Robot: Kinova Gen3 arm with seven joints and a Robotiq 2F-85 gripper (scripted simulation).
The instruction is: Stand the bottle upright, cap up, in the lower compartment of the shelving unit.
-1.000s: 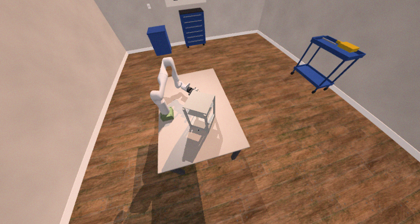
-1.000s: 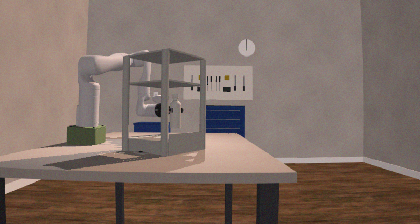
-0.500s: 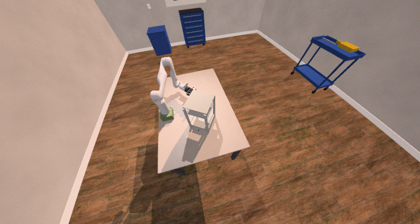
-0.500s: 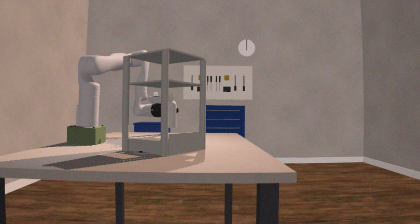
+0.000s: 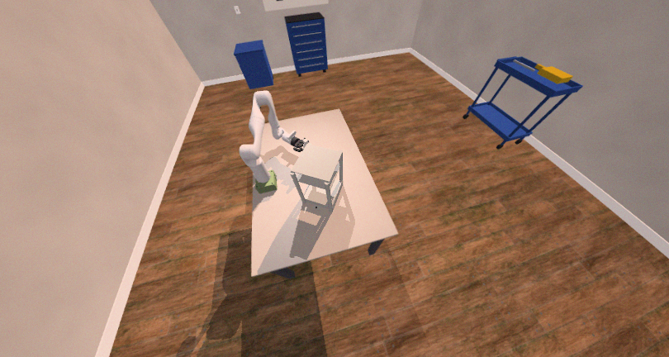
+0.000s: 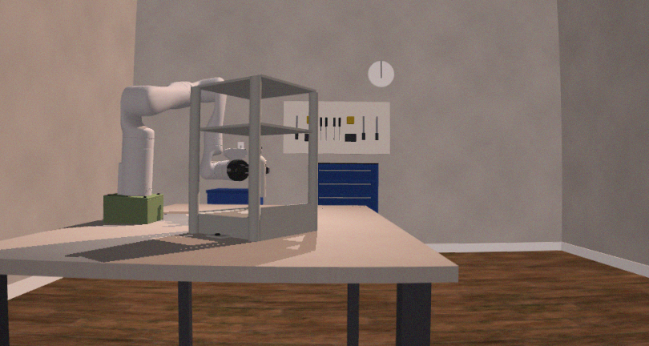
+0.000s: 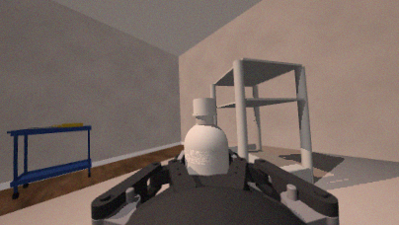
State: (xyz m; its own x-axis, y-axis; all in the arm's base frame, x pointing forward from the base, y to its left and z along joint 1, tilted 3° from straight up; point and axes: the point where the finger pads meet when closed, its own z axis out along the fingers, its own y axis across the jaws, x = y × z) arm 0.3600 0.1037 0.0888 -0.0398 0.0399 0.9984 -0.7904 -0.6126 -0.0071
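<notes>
My gripper is now 32 cm to the left of the grey shelving unit, 2 cm below it and 2 cm short of it. Also, from my hand: white bottle (2 cm above).
</notes>
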